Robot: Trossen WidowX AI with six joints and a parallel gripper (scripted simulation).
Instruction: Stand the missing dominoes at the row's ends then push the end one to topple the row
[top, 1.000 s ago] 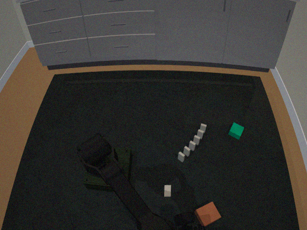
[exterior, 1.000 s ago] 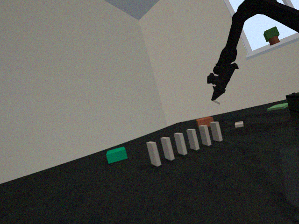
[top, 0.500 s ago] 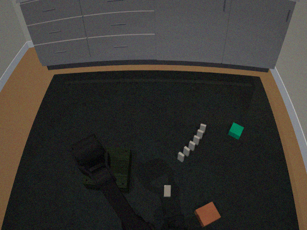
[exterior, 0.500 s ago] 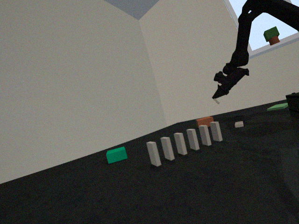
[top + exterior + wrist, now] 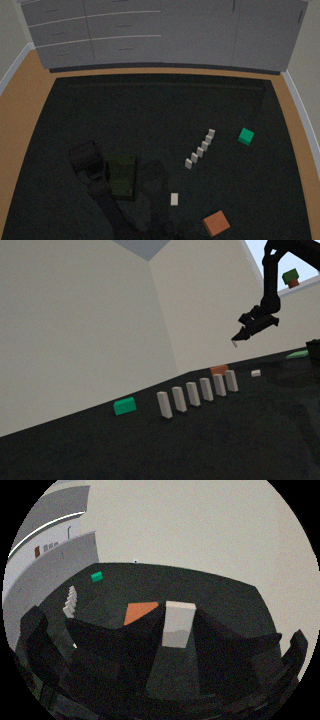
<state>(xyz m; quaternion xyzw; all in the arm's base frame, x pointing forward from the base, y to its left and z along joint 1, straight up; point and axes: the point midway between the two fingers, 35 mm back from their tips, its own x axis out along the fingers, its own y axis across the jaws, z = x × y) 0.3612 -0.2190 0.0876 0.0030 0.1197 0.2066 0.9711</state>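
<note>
My gripper tip is 60 mm short of the orange block, 110 mm to the right of it and 130 mm above it. From my gripper tip the other things lie so: green cube 160 mm ahead, 530 mm to the left, 130 mm below.
</note>
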